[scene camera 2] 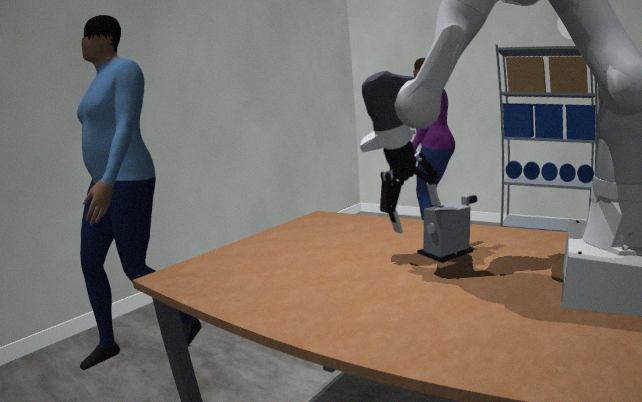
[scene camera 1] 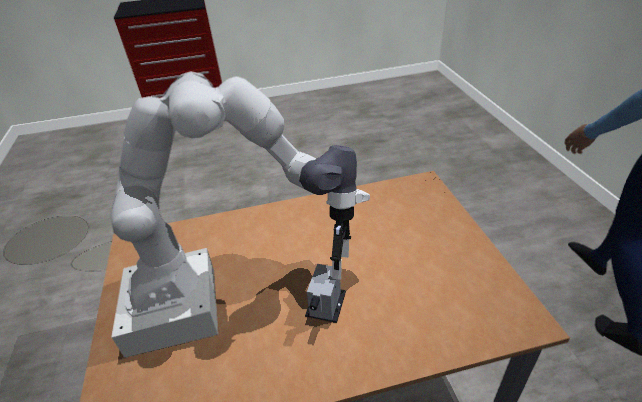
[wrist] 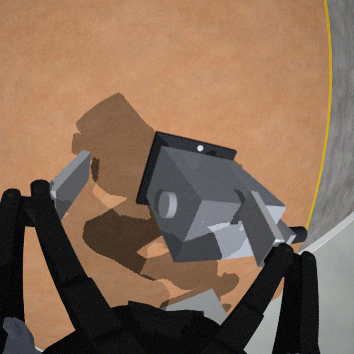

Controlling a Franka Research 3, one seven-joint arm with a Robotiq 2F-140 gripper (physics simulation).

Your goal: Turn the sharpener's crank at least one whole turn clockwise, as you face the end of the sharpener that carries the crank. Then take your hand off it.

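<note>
The grey box-shaped sharpener (scene camera 1: 327, 299) (scene camera 2: 450, 230) (wrist: 190, 190) stands upright on its dark base plate on the table. Its crank ends in a black handle (scene camera 1: 314, 303) (scene camera 2: 471, 199) (wrist: 299, 234); in scene camera 2 the handle is at the upper right, level with or a little above the box top. A round knob (scene camera 2: 432, 229) (wrist: 167, 204) is on the opposite end. My gripper (scene camera 1: 341, 262) (scene camera 2: 418, 217) (wrist: 168, 185) is wide open and empty, pointing down. One fingertip is close over the box top; the other hangs off beyond the knob end. The crank arm is partly hidden behind a finger in the wrist view.
The wooden table (scene camera 1: 450, 300) (scene camera 2: 250, 280) (wrist: 200, 60) carries the sharpener and the arm's white base block (scene camera 1: 170, 327) (scene camera 2: 600, 290). A person in blue (scene camera 1: 625, 240) (scene camera 2: 117, 125) is beyond the table. Another in purple (scene camera 2: 442, 130), a shelf rack (scene camera 2: 550, 94) and a red cabinet (scene camera 1: 170, 50) stand farther off.
</note>
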